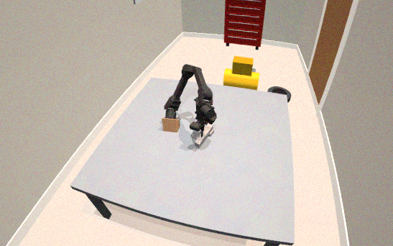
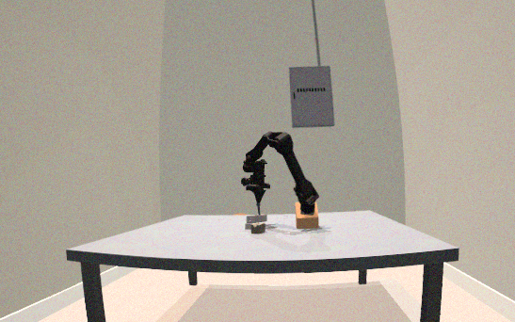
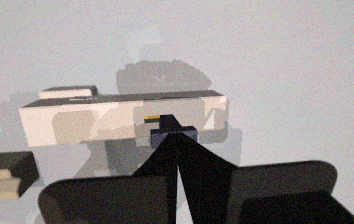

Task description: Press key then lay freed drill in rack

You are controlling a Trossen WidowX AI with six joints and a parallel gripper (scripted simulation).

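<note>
Right now my gripper tip is 3 cm above the dark key. Round my gripper tip: holder block 4 cm behind, 22 cm to the left, 10 cm below; drill 1 cm ahead, 6 cm to the left, 7 cm below.
</note>
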